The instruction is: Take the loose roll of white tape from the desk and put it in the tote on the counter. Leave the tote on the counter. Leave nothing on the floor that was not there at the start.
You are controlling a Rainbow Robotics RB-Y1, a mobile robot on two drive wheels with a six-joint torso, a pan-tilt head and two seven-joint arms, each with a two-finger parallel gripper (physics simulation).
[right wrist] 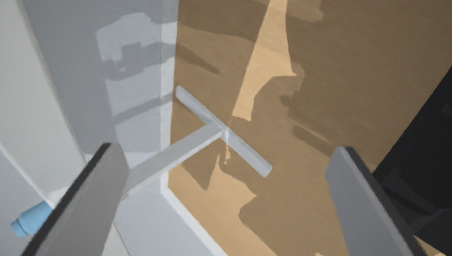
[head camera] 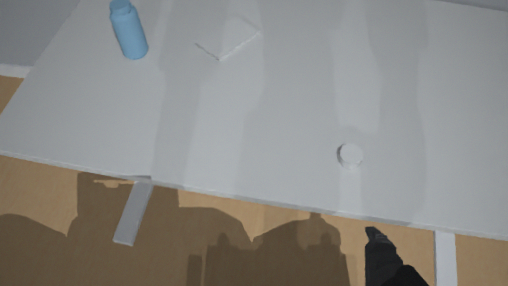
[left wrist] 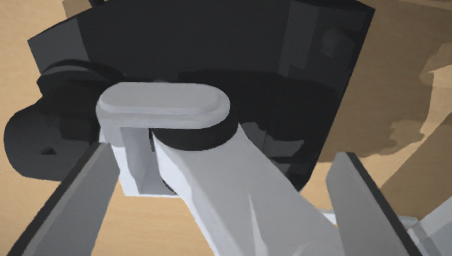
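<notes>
The roll of white tape lies flat on the white desk, right of centre and near its front edge in the head view. My right gripper is open and empty; in the head view its dark tip shows just off the desk's front edge, below and a little right of the tape, apart from it. My left gripper is open and empty in the left wrist view, pointing down past the robot's own arm and base. The tape does not show in either wrist view. The tote and the counter do not show in these views.
A blue bottle stands near the desk's left end. A thin white square object lies right of the bottle. Desk legs reach down past the front edge. A T-shaped desk foot shows in the right wrist view.
</notes>
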